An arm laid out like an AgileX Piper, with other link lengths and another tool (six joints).
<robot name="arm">
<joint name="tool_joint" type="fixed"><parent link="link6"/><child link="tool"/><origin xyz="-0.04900 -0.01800 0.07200" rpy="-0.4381 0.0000 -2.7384"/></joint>
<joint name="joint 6" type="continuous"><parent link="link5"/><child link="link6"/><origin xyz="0.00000 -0.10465 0.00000" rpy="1.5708 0.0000 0.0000"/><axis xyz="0 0 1"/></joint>
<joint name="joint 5" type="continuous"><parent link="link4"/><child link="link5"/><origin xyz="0.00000 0.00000 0.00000" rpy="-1.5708 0.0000 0.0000"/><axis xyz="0 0 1"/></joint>
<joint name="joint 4" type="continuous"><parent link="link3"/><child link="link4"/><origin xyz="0.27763 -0.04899 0.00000" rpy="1.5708 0.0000 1.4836"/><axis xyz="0 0 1"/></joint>
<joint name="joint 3" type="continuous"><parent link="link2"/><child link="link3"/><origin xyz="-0.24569 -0.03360 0.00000" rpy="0.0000 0.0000 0.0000"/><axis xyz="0 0 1"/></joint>
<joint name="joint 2" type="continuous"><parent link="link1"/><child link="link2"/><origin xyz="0.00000 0.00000 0.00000" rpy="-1.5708 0.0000 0.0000"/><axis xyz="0 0 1"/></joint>
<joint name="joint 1" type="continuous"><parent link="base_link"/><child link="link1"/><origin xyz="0.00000 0.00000 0.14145" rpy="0.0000 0.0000 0.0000"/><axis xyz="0 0 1"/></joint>
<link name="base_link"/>
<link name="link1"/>
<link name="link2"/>
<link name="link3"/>
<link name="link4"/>
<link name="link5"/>
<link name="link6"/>
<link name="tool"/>
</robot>
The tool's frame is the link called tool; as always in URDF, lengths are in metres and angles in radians. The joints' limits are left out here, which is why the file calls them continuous.
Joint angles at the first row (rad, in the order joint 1, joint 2, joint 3, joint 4, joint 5, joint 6):
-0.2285 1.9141 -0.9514 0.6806 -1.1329 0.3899
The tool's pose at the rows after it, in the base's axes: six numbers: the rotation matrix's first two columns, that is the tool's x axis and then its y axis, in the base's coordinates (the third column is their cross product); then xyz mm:
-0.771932 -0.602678 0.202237 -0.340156 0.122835 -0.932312 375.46 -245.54 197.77
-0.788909 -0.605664 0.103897 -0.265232 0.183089 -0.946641 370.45 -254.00 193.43
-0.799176 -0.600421 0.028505 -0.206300 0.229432 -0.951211 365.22 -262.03 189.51
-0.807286 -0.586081 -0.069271 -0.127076 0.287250 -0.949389 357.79 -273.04 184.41
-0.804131 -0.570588 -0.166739 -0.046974 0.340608 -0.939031 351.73 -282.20 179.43
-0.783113 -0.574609 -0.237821 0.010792 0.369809 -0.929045 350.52 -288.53 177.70
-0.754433 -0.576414 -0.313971 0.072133 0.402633 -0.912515 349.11 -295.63 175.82
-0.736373 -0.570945 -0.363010 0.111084 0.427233 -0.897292 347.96 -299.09 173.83
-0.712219 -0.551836 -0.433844 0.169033 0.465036 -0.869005 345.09 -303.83 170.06
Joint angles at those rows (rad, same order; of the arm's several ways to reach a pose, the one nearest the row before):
-0.2553 1.9141 -0.9570 0.6977 -1.1335 0.5316
-0.2743 1.9141 -0.9596 0.6996 -1.1335 0.6294
-0.2943 1.9141 -0.9596 0.6997 -1.1335 0.7056
-0.3230 1.9141 -0.9596 0.6997 -1.1335 0.8042
-0.3482 1.9141 -0.9596 0.6977 -1.1335 0.9042
-0.3706 1.9141 -0.9596 0.6668 -1.1335 0.9943
-0.3962 1.9141 -0.9596 0.6323 -1.1335 1.0937
-0.4081 1.9141 -0.9596 0.6222 -1.1335 1.1524
-0.4227 1.9141 -0.9596 0.6222 -1.1335 1.2307

